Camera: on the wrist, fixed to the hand. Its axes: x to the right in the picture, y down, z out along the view.
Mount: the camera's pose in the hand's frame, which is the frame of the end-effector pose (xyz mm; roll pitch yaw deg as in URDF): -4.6 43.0 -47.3 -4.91 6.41 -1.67
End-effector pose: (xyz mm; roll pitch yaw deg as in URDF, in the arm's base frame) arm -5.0 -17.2 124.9 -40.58 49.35 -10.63
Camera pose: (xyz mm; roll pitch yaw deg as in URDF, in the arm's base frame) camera -55.2 -5.8 86.8 -52.41 52.81 -19.64
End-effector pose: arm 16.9 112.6 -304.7 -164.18 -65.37 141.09
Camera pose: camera 76.4 134.3 -294.8 -168.55 -71.99 140.61
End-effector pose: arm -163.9 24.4 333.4 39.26 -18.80 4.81
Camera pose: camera -170.5 87.3 323.0 33.67 -12.76 7.64
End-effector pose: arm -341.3 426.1 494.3 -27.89 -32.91 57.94
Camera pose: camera -339.0 459.8 439.8 -30.14 -27.92 52.89
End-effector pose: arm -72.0 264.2 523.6 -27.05 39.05 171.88
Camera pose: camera -32.4 241.6 478.6 -35.91 43.85 165.79
